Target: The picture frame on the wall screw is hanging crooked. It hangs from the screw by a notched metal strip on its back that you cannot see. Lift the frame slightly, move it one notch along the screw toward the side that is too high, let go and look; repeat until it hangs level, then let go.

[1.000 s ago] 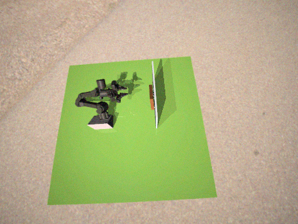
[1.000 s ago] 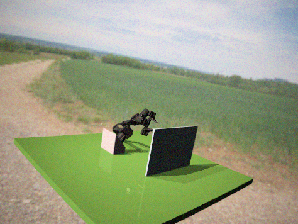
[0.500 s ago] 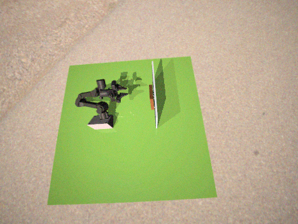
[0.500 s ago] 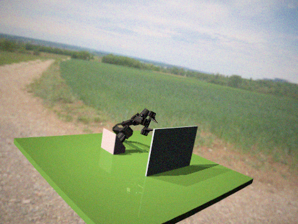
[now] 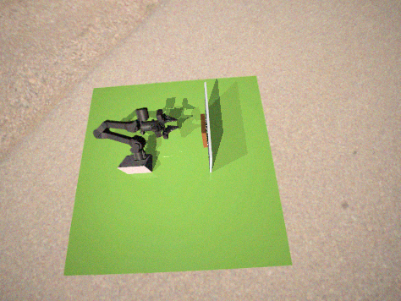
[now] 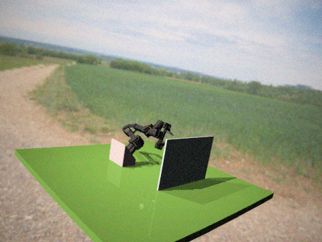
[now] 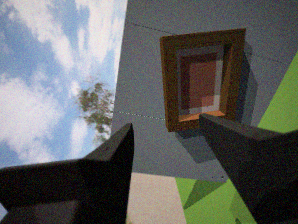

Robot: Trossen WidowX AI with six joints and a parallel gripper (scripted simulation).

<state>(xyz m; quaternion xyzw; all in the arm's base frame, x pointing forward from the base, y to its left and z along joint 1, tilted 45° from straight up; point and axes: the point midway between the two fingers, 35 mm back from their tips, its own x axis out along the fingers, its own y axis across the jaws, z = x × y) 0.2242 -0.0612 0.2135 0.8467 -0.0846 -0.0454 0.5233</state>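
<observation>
Right now the picture frame is 15 cm ahead of my gripper tip, 4 cm to the right of it and 8 cm below it. Also, from my gripper tip: wall panel (16 cm ahead, 3 cm to the right, 9 cm below).
</observation>
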